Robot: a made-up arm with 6 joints. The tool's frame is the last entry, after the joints.
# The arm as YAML. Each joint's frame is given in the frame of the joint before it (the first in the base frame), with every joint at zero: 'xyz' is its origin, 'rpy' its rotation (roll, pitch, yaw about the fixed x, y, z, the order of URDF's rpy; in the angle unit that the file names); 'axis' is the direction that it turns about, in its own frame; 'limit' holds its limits. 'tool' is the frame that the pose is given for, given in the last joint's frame.
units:
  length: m
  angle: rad
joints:
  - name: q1
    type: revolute
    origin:
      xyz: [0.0, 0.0, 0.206]
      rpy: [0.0, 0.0, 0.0]
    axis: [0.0, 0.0, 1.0]
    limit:
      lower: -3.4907
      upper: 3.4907
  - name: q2
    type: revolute
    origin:
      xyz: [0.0, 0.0, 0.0]
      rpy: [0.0, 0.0, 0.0]
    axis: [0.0, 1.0, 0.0]
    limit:
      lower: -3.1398
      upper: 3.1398
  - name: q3
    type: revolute
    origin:
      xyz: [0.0, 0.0, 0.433]
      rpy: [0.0, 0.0, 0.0]
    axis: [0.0, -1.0, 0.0]
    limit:
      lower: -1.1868
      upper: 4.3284
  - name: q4
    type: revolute
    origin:
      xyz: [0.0, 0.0, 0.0]
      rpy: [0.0, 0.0, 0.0]
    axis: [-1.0, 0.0, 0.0]
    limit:
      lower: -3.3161
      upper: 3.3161
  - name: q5
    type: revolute
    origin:
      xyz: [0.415, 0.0, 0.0]
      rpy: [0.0, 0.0, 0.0]
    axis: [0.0, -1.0, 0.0]
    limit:
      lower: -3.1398
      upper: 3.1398
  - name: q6
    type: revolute
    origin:
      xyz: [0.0, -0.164, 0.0]
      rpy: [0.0, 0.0, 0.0]
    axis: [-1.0, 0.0, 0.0]
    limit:
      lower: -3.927
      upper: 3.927
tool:
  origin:
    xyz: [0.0, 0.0, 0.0]
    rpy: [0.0, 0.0, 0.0]
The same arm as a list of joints. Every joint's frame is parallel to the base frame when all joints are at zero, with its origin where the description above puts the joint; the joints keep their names.
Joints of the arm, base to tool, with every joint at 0 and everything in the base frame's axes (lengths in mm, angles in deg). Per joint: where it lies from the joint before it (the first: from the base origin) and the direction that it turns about. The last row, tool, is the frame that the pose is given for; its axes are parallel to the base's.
q1: offset 0 0 206 axis 0 0 1
q2: offset 0 0 0 axis 0 1 0
q3: offset 0 0 433 axis 0 -1 0
q4: offset 0 0 0 axis -1 0 0
q5: offset 415 0 0 axis 0 -1 0
q6: offset 0 -164 0 axis -1 0 0
tool: offset 0 0 0
Joint limits (deg, base to tool): -200..200 -179.9..179.9 -68..248 -190..190 -179.9..179.9 -225..225

